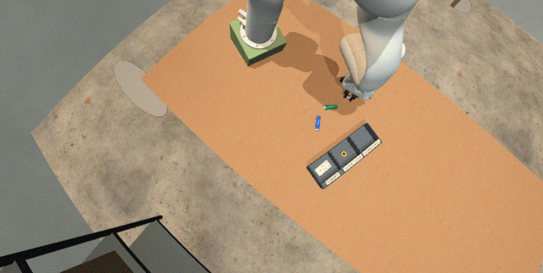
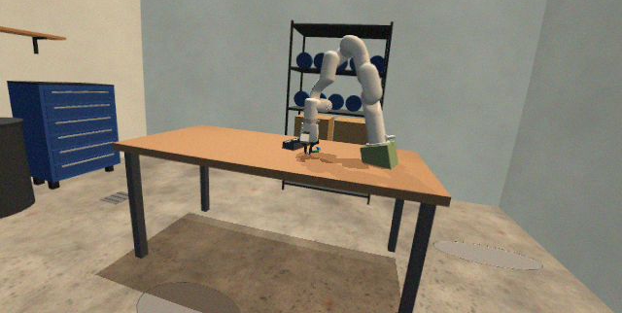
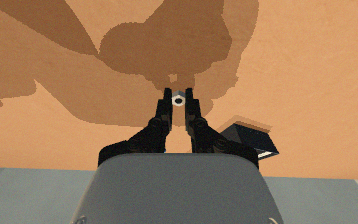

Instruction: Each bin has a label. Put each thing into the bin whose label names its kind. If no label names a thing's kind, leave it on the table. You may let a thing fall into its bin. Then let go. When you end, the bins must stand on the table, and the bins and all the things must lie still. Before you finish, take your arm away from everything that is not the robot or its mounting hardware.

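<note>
My gripper is now 200 mm to the left of the dark three-part bin, 80 mm short of it and 10 mm above it. The rest, counted from my hand: blue battery 150 mm to the right, 50 mm behind, 20 mm below; then green battery 80 mm to the right, 40 mm behind, 20 mm below; then metal nut 20 mm below.
</note>
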